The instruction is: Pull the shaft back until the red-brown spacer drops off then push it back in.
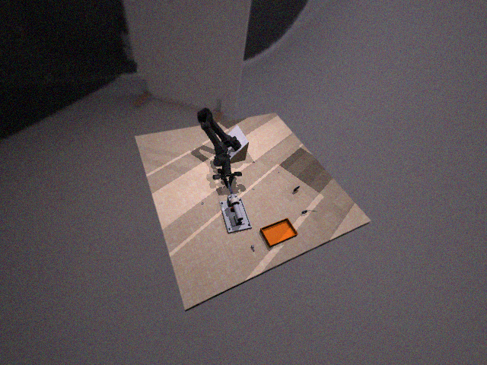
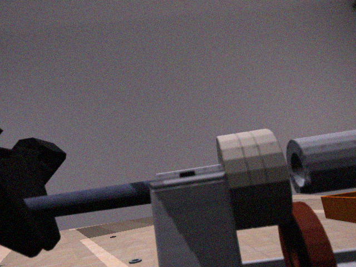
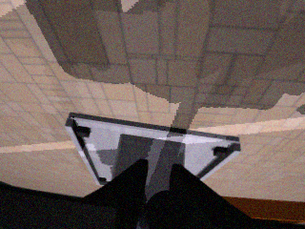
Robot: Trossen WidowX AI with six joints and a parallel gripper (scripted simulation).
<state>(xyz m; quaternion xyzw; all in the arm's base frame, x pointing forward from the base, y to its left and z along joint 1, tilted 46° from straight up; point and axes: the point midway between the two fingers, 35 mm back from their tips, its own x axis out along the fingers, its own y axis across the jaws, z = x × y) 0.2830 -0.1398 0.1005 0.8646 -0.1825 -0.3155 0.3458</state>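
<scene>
My gripper tip is now 50 mm short of the blue-grey shaft and 20 mm below it. From my gripper tip the other things lie so: orange tray: 380 mm ahead, 190 mm to the left, 50 mm below; red-brown spacer: 150 mm ahead, 10 mm to the right, 20 mm below.
</scene>
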